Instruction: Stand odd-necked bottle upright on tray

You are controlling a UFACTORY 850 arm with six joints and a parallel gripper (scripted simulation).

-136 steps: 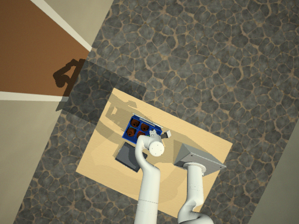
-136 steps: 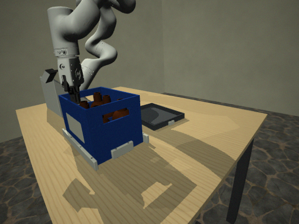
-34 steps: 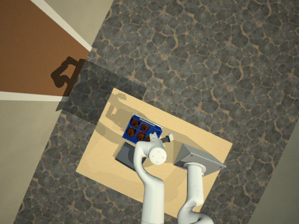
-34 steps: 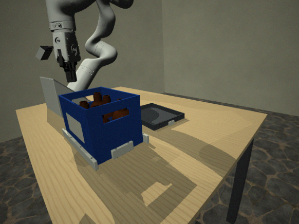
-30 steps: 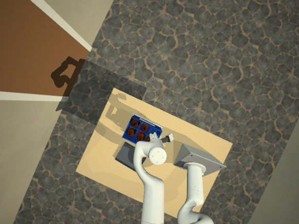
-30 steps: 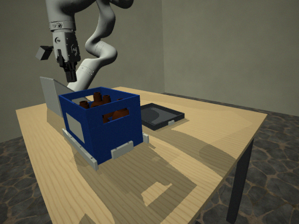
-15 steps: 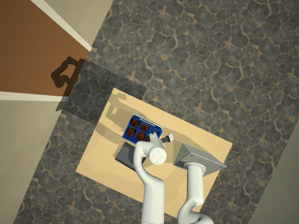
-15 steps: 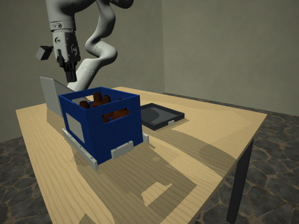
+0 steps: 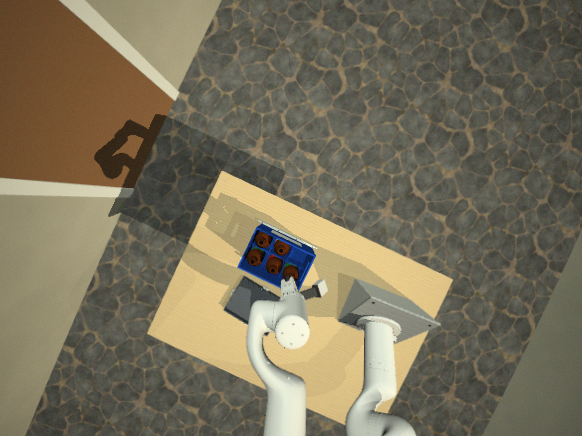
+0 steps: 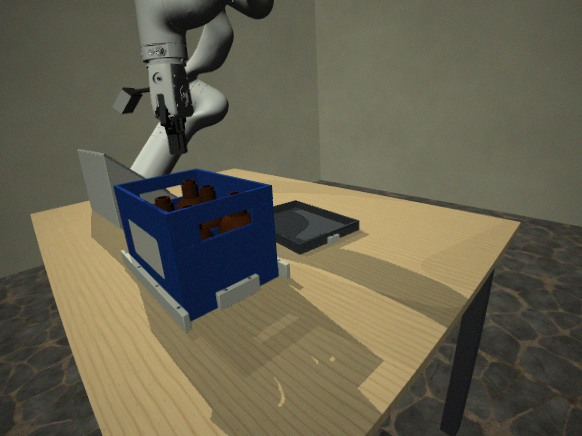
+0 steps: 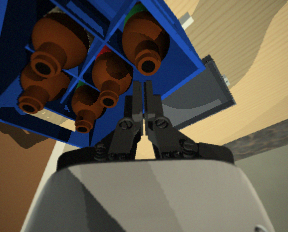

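My hand is 150 mm above the brown bottle and 10 mm to the right of it. The rest, counted from my hand: blue crate: 160 mm below, 80 mm ahead, 50 mm to the right; dark tray: 240 mm to the left, 230 mm below, 120 mm ahead.
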